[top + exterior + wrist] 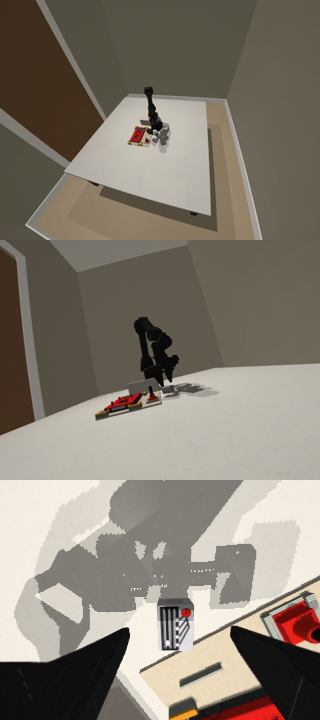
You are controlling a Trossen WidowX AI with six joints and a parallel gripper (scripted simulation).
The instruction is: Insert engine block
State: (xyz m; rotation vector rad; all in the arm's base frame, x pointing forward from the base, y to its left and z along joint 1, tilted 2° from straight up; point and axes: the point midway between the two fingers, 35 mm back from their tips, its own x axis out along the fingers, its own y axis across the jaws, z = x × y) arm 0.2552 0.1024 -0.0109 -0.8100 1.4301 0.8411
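The engine block is 1 cm behind my gripper tip and 3 cm below it. Round my gripper tip: beige base board: 5 cm ahead, 17 cm to the right, 3 cm below; black upright post: 11 cm ahead, 7 cm to the right.
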